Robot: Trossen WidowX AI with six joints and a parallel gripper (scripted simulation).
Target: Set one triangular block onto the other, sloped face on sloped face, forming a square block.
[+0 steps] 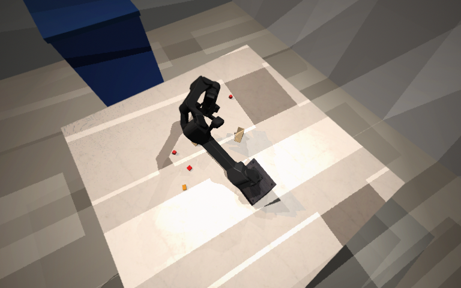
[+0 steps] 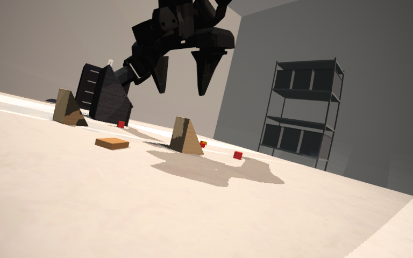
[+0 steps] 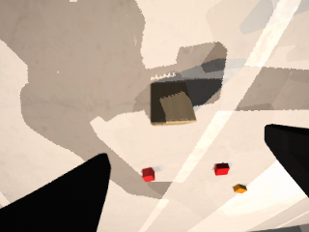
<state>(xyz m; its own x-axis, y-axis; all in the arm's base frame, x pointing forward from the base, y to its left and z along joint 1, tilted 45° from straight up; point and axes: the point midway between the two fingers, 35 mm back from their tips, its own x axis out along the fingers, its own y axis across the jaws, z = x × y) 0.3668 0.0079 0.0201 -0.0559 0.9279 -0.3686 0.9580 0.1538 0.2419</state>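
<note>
Right now the orange-brown slab is 110 mm to the right of my gripper tip, 90 mm below it and 40 mm ahead of it. Round my gripper tip: orange piece 240 mm to the left, 190 mm behind, 90 mm below.
</note>
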